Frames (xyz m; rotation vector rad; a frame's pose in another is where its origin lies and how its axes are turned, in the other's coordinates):
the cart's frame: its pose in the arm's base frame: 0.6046 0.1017 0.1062 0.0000 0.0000 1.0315
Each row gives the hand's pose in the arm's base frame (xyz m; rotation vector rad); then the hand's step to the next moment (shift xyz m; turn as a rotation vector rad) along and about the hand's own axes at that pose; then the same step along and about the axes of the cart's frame.
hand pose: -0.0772 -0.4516 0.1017 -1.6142 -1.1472 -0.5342
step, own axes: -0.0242 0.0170 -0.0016 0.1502 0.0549 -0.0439
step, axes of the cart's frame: -0.0076 -0.0097 -0.0269 0.0819 -0.0946 0.1088
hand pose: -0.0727 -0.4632 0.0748 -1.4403 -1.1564 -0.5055
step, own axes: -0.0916 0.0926 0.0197 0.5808 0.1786 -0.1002
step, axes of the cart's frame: 0.0172 -0.0304 -0.1270 0.3418 -0.2926 0.4205
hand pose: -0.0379 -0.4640 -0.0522 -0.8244 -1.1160 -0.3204
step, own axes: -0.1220 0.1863 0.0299 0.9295 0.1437 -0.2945
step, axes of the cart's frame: 0.1296 0.0297 -0.1811 0.3832 -0.5692 0.7075
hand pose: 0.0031 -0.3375 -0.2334 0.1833 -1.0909 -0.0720
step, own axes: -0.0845 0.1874 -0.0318 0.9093 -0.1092 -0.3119
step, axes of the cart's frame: 0.1632 0.1172 -0.0538 0.1815 -0.7064 0.6357
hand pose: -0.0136 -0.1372 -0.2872 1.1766 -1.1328 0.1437
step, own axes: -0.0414 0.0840 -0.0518 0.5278 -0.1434 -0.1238
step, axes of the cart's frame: 0.0619 0.0832 0.0265 0.0438 -0.4630 0.3134
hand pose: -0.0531 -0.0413 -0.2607 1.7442 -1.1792 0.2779
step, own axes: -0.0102 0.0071 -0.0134 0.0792 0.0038 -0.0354
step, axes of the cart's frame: 0.0106 0.0142 0.0044 0.0092 -0.0501 0.0703
